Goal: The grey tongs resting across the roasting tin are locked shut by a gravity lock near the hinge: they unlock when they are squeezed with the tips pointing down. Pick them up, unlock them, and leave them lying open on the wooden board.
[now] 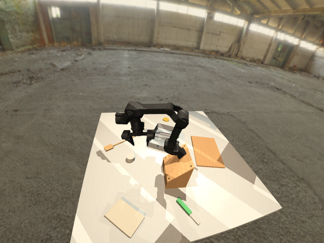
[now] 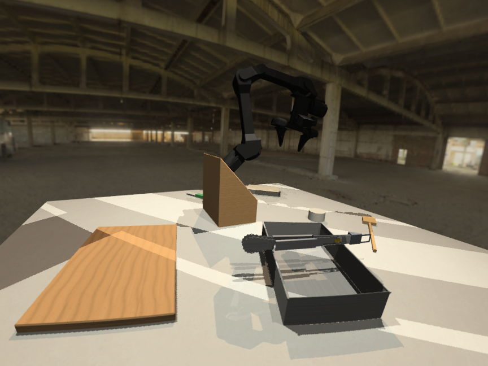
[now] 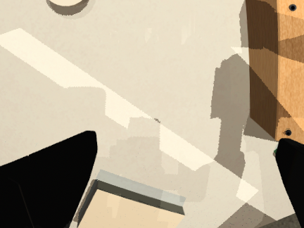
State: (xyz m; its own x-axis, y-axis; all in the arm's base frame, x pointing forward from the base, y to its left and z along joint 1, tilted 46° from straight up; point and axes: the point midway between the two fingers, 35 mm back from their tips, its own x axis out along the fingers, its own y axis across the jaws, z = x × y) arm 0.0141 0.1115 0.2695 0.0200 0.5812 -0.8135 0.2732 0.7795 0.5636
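My gripper tip is 34 cm short of the roasting tin, 23 cm above it and 22 cm to the left of it. From my gripper tip the other things lie so: tan slab 30 cm behind, 25 cm below, 11 cm to the left; then yellow lock piece 36 cm ahead, 19 cm below, 15 cm to the right; then white puck 24 cm below, 12 cm ahead, 7 cm to the left.
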